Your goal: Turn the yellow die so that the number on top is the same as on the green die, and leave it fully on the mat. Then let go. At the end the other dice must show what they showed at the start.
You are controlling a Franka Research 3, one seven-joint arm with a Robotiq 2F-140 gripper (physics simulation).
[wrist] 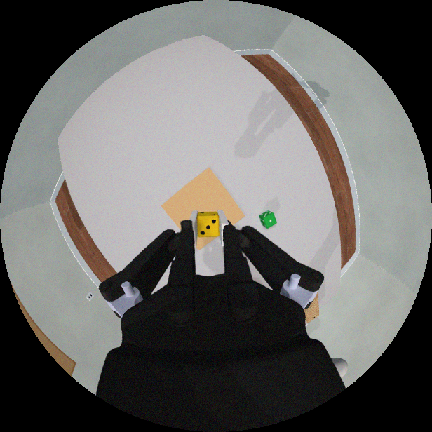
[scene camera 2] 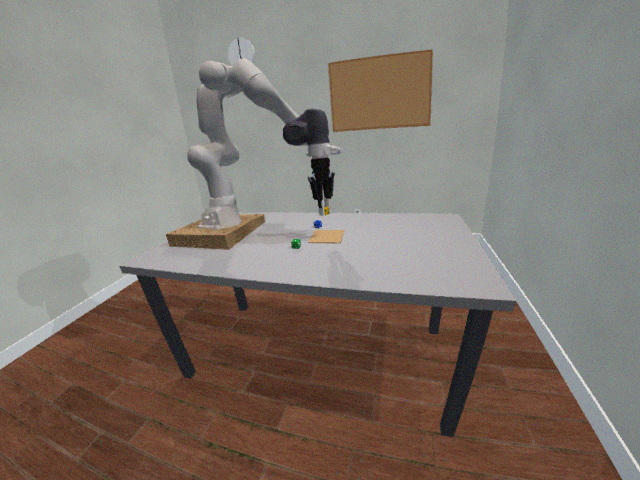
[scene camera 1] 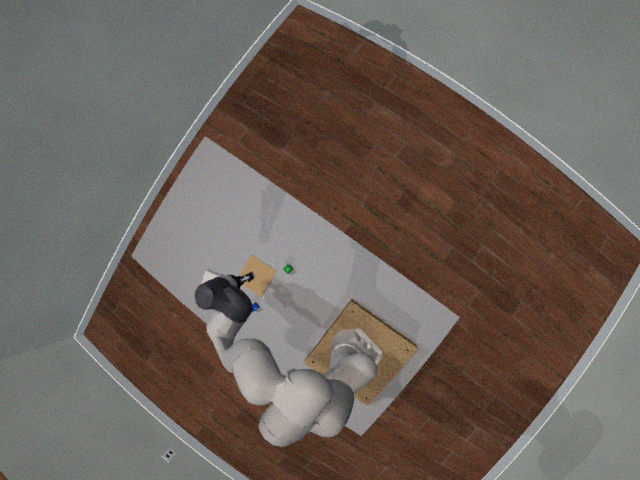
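My gripper (scene camera 1: 248, 277) (scene camera 2: 323, 210) (wrist: 207, 218) is shut on the yellow die (scene camera 2: 326, 210) (wrist: 208, 226) and holds it in the air, well above the table, over or near the tan mat (scene camera 1: 263, 268) (scene camera 2: 330, 237) (wrist: 200, 190). The die's face with three pips is toward the wrist camera; a narrow strip of another pipped face shows at its far edge. The green die (scene camera 1: 287, 268) (scene camera 2: 295, 243) (wrist: 268, 219) rests on the table beside the mat. One face with a single pip shows in the wrist view; its top number is hard to tell.
A blue die (scene camera 1: 255, 306) (scene camera 2: 317, 224) rests on the table (scene camera 1: 196, 206) (scene camera 2: 403, 258) (wrist: 135, 125), off the mat, on the side toward the arm. The arm's base stands on a thick wooden board (scene camera 1: 392, 351) (scene camera 2: 199, 240) at one end of the table.
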